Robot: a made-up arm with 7 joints.
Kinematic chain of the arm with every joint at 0, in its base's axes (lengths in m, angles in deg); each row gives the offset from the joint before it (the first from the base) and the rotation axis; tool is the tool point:
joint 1: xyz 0 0 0 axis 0 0.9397 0.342
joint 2: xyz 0 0 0 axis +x
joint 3: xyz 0 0 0 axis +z
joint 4: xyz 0.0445 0 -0.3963 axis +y
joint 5: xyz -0.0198 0 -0.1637 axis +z
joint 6: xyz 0 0 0 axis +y
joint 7: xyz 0 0 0 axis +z
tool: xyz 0 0 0
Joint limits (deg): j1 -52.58..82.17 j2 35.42..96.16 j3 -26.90..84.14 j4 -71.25..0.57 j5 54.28..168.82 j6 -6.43..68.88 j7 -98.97..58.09
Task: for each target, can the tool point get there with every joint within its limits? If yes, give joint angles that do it. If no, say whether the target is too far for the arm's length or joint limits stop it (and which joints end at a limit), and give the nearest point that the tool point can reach.
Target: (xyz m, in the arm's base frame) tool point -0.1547 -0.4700 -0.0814
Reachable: no: joint limits stop it (at a limit: joint 1, joint 2, joint 3, joint 4) | nearest point -0.4462 0.1181 -0.2073 | short by 0.668 m
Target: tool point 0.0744 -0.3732 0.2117
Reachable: no: joint limits stop it (at a limit: joint 1, joint 2, joint 3, joint 4) | nearest point 0.4812 0.0894 -0.1284 | short by 0.704 m
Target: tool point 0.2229 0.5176 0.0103
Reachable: yes | joints -40.86 80.26 6.26 -12.10 105.10 42.35 44.62
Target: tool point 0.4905 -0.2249 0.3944
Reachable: no: too far | nearest point 0.4804 0.1327 -0.0873 | short by 0.600 m
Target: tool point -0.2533 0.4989 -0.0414
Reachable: yes | joints 58.49 65.63 61.52 -25.48 142.74 36.98 15.68
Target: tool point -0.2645 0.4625 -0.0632
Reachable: yes | joints 66.92 57.12 53.62 -52.70 133.14 47.40 32.30
